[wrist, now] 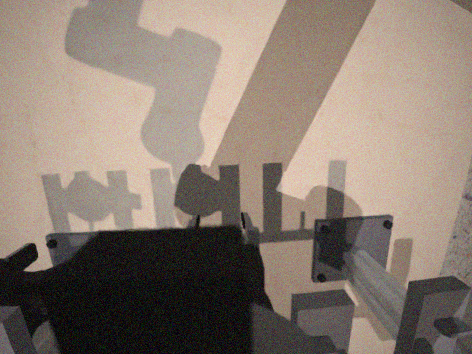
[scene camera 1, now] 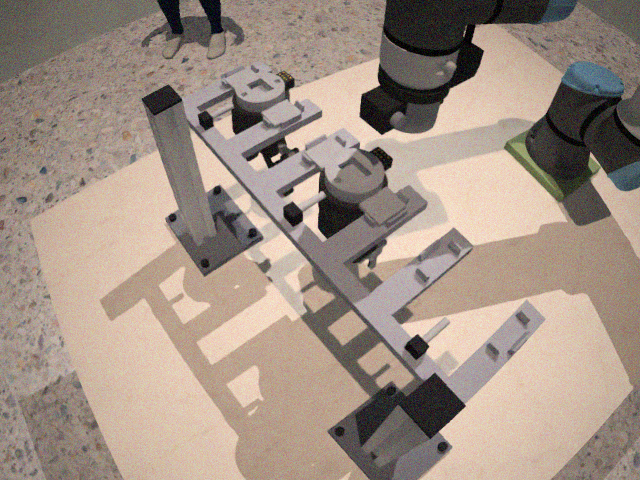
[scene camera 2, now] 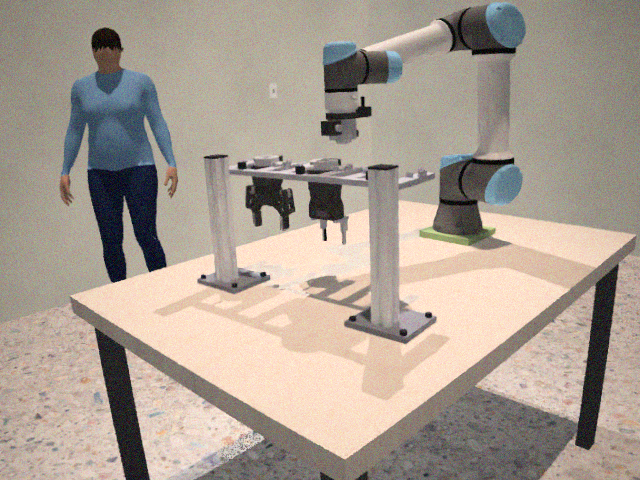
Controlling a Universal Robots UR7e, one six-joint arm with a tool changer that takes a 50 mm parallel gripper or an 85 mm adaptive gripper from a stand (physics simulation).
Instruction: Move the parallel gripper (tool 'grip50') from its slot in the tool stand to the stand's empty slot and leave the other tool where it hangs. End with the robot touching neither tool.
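Where they show: arm's base at its link origin: (scene camera 1: 555,152) (scene camera 2: 457,228).
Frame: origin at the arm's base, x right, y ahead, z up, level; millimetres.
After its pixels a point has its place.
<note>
The parallel gripper (scene camera 1: 352,180) (scene camera 2: 325,198) hangs upright in the middle slot of the tool stand (scene camera 1: 316,253) @(y 656, x -85, z 262 mm) (scene camera 2: 351,180) @(y 650, x -182, z 260 mm). Its fingers point down and stand apart with nothing between them; their tips also show in the wrist view. The adaptive gripper (scene camera 1: 258,95) (scene camera 2: 267,193) hangs in the far-end slot. The third slot, between bare prongs (scene camera 1: 436,266) @(y 562, x -158, z 262 mm), is empty. My arm's tool changer coupler (scene camera 1: 418,121) @(y 513, x -44, z 338 mm) (scene camera 2: 344,135) @(y 521, x -39, z 331 mm) carries no tool. It is above the stand, with a gap to the parallel gripper in scene camera 2. A black block (wrist: 165,290) hides much of the lower wrist view.
Two stand posts (scene camera 1: 180,165) @(y 722, x 173, z 179 mm) (scene camera 2: 383,248) @(y 676, x -285, z 149 mm) rise from bolted base plates. Small black-capped pins (scene camera 1: 293,213) @(y 657, x -43, z 278 mm) project at the slots, and raised tabs stand on the prongs. The robot base (scene camera 1: 558,149) @(y 58, x -23, z 61 mm) (scene camera 2: 457,217) @(y 55, x -35, z 51 mm) sits on a green plate. A person (scene camera 2: 121,124) stands beyond the table.
</note>
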